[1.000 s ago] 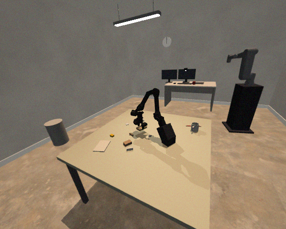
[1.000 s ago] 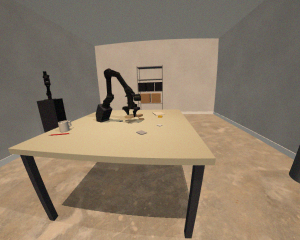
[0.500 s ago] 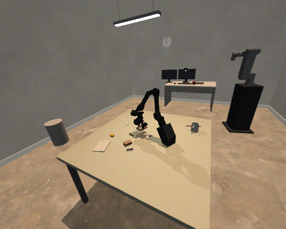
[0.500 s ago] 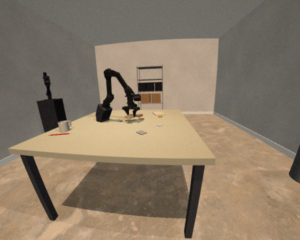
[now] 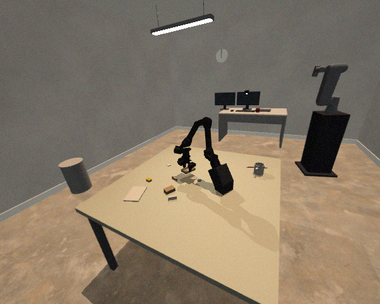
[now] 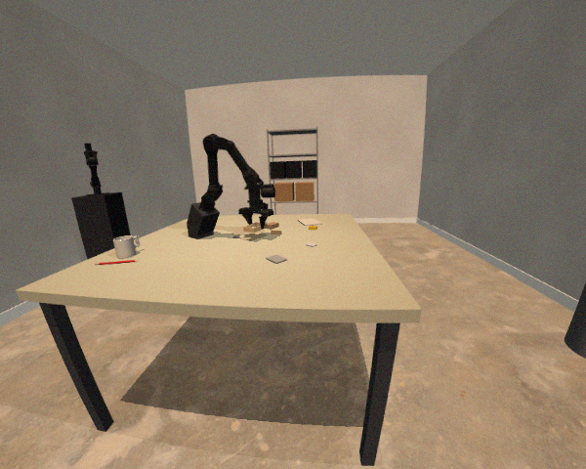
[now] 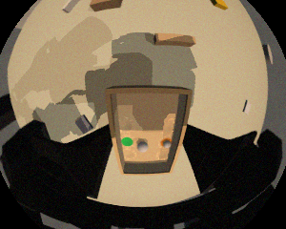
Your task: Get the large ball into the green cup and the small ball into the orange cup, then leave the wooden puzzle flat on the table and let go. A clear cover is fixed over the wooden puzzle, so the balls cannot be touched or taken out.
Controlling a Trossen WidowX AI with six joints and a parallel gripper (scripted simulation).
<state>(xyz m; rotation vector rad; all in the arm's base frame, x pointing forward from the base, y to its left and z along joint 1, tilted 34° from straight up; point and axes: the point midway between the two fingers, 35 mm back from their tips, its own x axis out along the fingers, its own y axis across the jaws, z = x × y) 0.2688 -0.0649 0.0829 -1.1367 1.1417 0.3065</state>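
My gripper is now 30 mm above the wooden puzzle, 10 mm to the left of it and 10 mm past it. Round my hand: flat wooden piece (100 mm ahead, 80 mm below, 60 mm to the left); then yellow block (330 mm ahead, 110 mm to the left, 80 mm below); then brown block (220 mm to the left, 90 mm ahead, 80 mm below).
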